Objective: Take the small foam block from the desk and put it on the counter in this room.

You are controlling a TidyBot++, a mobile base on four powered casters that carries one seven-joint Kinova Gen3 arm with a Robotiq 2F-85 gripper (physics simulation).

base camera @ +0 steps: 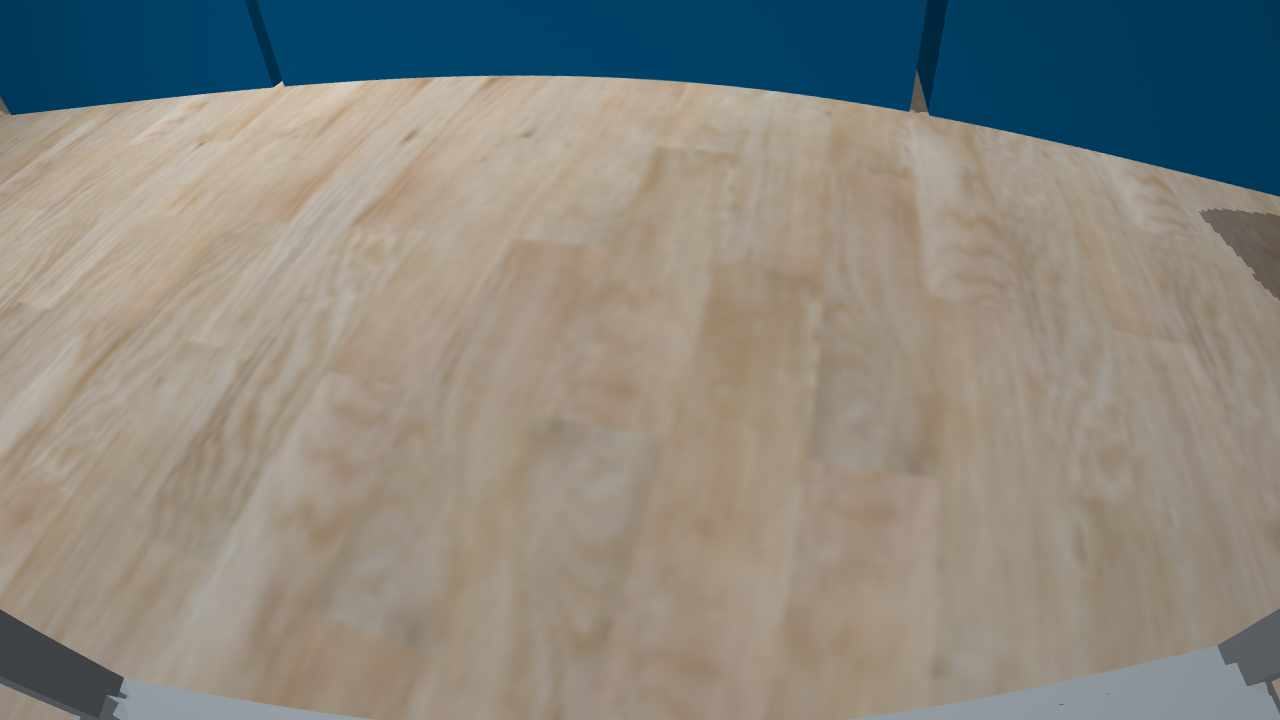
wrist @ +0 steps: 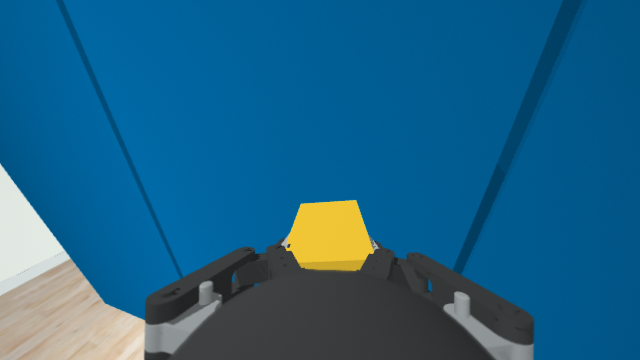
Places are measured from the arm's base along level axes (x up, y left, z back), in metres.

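Pixels of known places: gripper, fingertip midpoint: (wrist: 329, 244).
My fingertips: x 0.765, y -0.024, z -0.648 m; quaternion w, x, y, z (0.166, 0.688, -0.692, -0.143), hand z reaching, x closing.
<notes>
Behind a point stands the place of what it marks.
The small foam block (wrist: 330, 231) @(x 0.790, y -0.024, z -0.635 m) is yellow and sits between the fingertips in the wrist view. My gripper (wrist: 329, 245) @(x 0.765, y -0.024, z -0.648 m) is shut on it, with a finger on its left and right sides. Blue upright panels fill most of the wrist view behind the block. The desk and a counter top do not show in either view; whether the blue panels belong to the counter I cannot tell.
Blue panels (base camera: 590, 40) @(x -0.345, y 0.067, z -0.914 m) (wrist: 320, 100) @(x 0.883, y -0.013, z -0.893 m) with dark gaps between them stand across the far side of the wooden floor (base camera: 626, 358) @(x -0.397, y 0.022, z -0.429 m) (wrist: 65, 325) @(x -0.397, y 1.588, z -1.144 m). A white wall (wrist: 22, 230) @(x -0.011, y 2.264, z -1.566 m) shows at the left of the wrist view. A dark patch lies at the base view's right edge.
</notes>
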